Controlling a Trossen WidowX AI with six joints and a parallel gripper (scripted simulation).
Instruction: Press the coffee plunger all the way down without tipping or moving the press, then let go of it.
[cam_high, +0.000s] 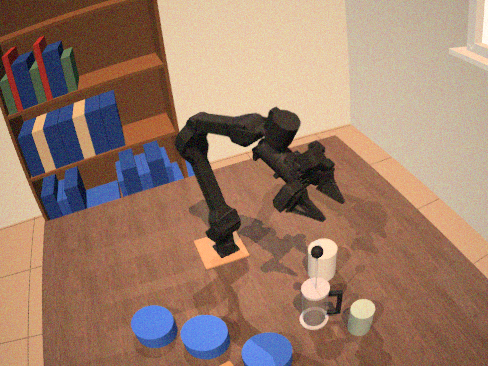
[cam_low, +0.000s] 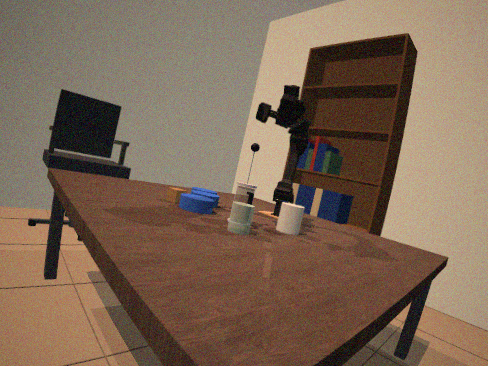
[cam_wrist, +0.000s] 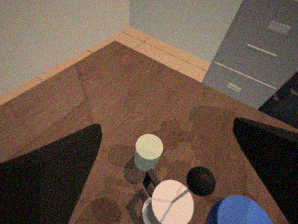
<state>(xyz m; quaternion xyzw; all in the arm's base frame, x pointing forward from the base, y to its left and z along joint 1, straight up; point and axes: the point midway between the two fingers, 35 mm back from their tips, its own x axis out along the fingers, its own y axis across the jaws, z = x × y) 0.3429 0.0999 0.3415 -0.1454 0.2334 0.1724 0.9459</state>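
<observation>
Now: gripper tip 20 mm short of the glass coffee press, 40 mm to the left of it and 210 mm above it.
</observation>
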